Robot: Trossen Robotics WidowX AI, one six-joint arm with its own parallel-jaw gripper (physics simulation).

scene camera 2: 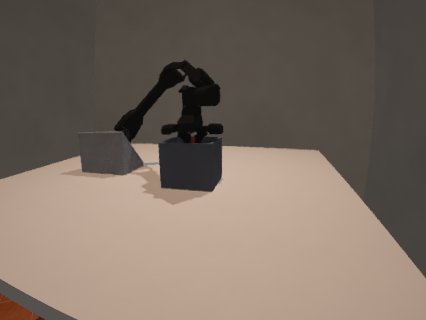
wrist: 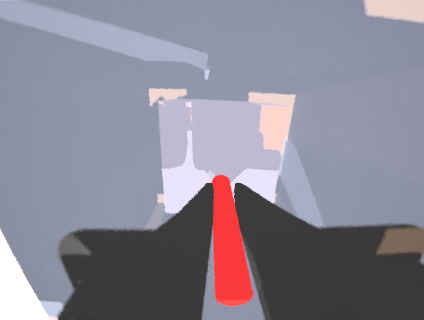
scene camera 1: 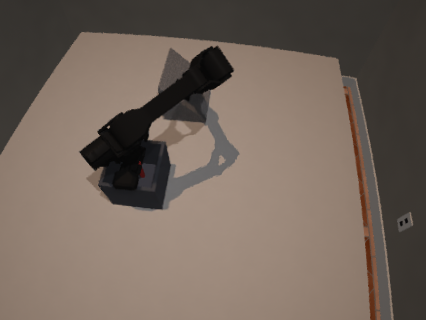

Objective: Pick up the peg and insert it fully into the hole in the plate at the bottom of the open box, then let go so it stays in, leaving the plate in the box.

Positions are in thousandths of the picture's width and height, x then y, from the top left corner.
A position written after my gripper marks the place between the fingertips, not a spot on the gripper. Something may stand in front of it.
my gripper: scene camera 2 454,489; wrist 527,592; scene camera 1 325,536
dark box: scene camera 2 435,520; wrist 206,433; scene camera 1 367,477
